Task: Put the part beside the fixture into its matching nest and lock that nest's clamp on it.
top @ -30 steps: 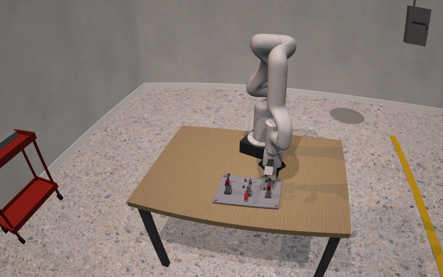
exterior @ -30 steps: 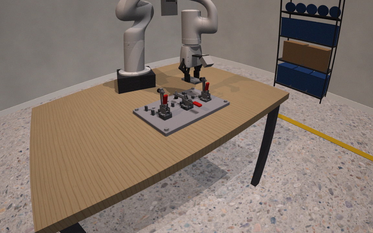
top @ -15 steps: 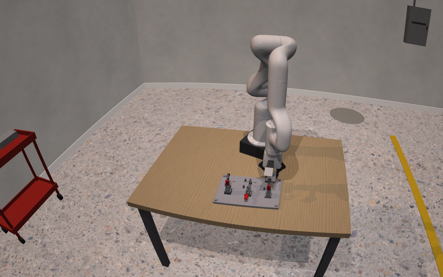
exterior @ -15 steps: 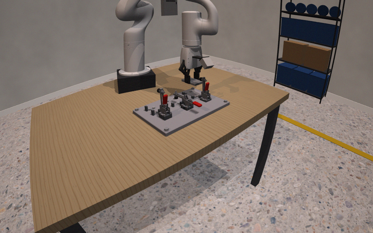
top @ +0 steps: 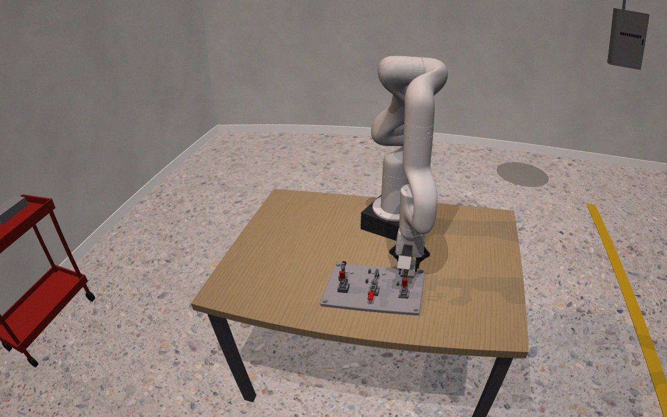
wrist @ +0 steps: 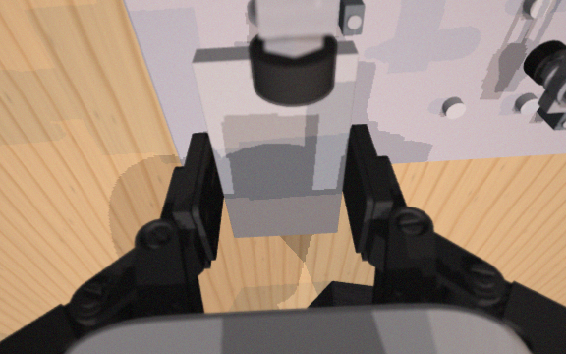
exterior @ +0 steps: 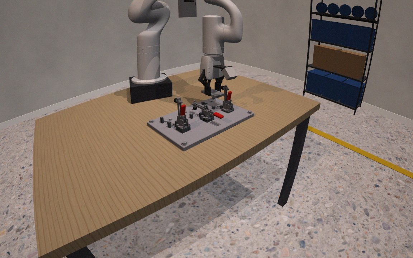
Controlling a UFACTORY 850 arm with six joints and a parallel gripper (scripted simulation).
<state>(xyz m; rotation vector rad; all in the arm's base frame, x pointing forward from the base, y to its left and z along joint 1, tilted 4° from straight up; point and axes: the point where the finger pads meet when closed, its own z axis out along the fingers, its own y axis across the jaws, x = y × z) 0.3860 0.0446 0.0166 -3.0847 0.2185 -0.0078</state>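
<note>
My gripper is now 4 cm short of the grey fixture plate, 12 cm to the left of it and 8 cm above it. Also, from my hand: flat grey part (2 cm below).
</note>
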